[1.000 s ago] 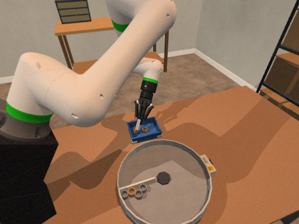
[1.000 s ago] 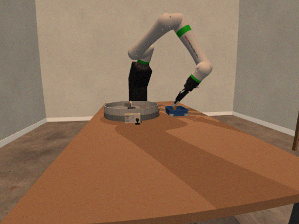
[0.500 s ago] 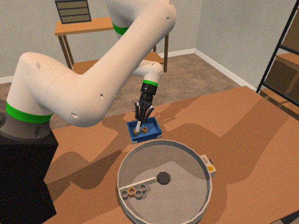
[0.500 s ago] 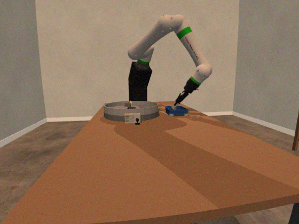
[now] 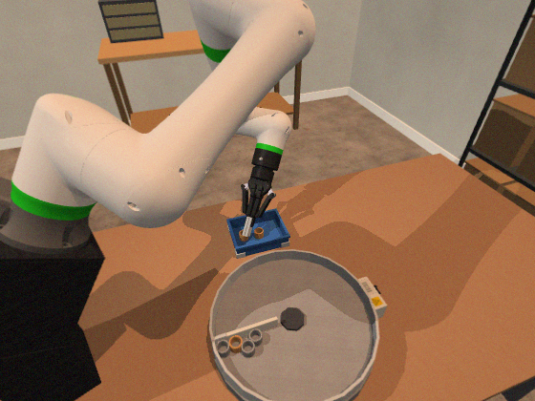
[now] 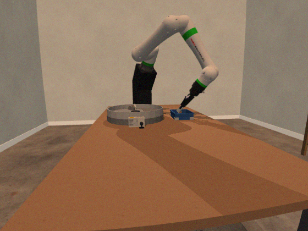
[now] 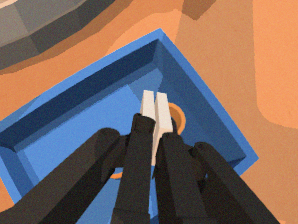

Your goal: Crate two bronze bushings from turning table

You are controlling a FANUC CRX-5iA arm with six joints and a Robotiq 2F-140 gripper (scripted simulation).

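Right now the blue crate is 4 cm below my hand, 3 cm ahead of it and 1 cm to the left of it. Also, from my hand: turning table (34 cm to the right, 10 cm ahead, 1 cm below).
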